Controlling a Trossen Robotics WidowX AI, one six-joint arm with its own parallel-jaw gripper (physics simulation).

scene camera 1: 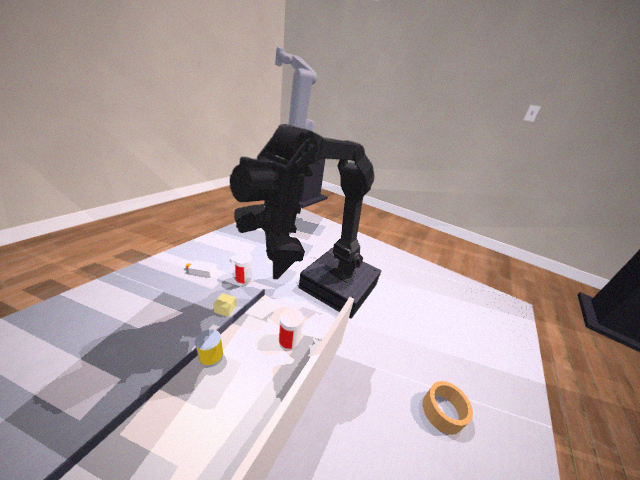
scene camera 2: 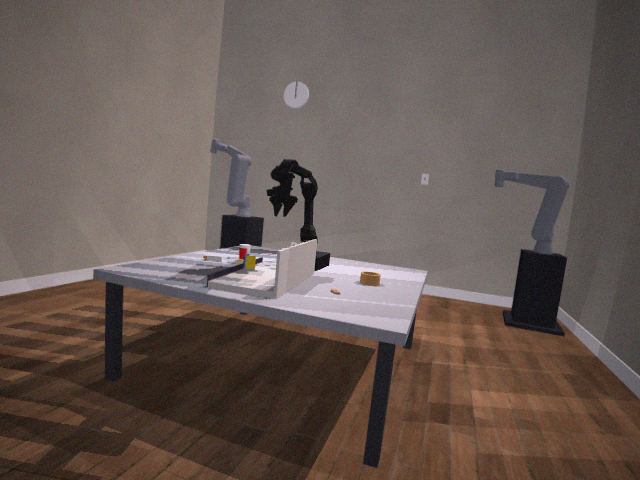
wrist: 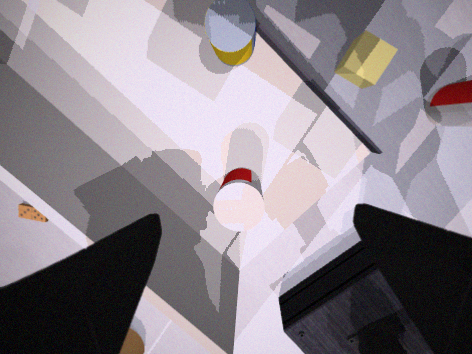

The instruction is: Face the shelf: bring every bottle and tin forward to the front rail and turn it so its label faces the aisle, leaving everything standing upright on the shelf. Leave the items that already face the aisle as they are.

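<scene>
My gripper is open and empty, high above the shelf. A white bottle with a red label stands upright on the shelf, between rail and back panel, between the fingertips in the wrist view but below them. Its red patch shows toward the tin's end. A yellow tin stands upright close to the dark front rail; a blue strip shows on its rail side. Another red-and-white bottle stands beyond the rail.
The pale back panel stands upright. A yellow block and a white bar lie beyond the rail. Behind the panel are an orange ring and a small orange piece.
</scene>
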